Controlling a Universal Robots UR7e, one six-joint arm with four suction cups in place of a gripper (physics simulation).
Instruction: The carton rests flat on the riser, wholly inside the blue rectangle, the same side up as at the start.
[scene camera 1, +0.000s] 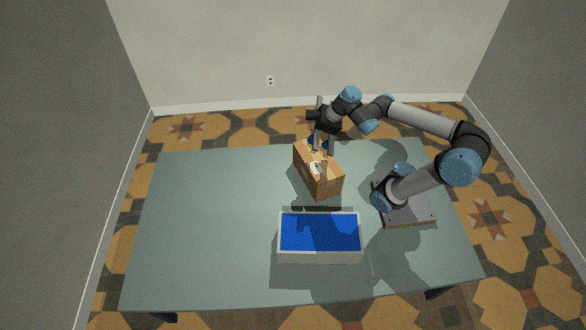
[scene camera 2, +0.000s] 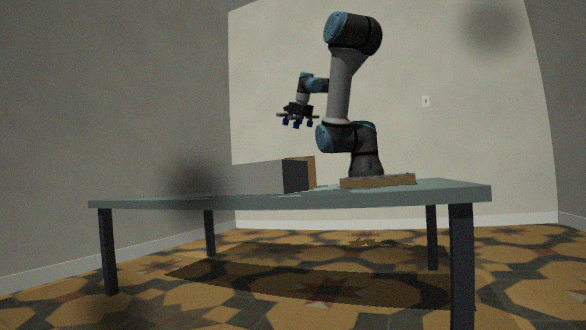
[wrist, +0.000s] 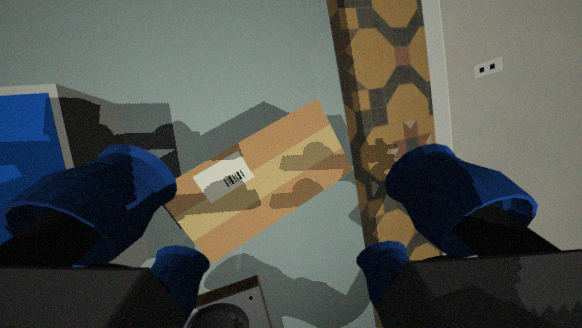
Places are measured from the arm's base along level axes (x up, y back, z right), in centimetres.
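Where they show: end effector, tool point: (scene camera 2: 297, 125) (wrist: 283, 226); arm's base, origin of the base link: (scene camera 2: 366, 176).
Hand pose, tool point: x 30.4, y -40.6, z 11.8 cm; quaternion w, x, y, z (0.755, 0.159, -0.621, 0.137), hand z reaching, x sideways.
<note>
Each offset is from my tool point to the top centre of the thing.
The brown carton {dy +0.7, dx -18.7, dz +0.3 cm} (scene camera 1: 310, 177) (scene camera 2: 312, 172) (wrist: 280, 170) sits on the table behind the riser, turned at an angle to it, with a white barcode label and pale tape on its top. The riser {dy +4.1, dx -22.3, dz -38.6 cm} (scene camera 1: 320, 257) (scene camera 2: 260, 177) (wrist: 61, 125) is a white-grey box whose top bears the blue rectangle {dy +4.1, dx -22.3, dz -38.6 cm} (scene camera 1: 295, 242) (wrist: 25, 120); no carton lies on it. My gripper (scene camera 1: 318, 142) (scene camera 2: 297, 123) (wrist: 283, 220) is open, its blue suction cups hanging above the carton with a gap between. The riser hides most of the carton in the scene camera 2 view.
The arm's base stands on a mounting plate (scene camera 1: 410, 215) (scene camera 2: 390, 181) to the right of the carton and riser. The table (scene camera 1: 200, 225) (scene camera 2: 450, 192) has its far edge close behind the carton. A wall with a socket (scene camera 1: 270, 80) (wrist: 488, 67) is beyond.
</note>
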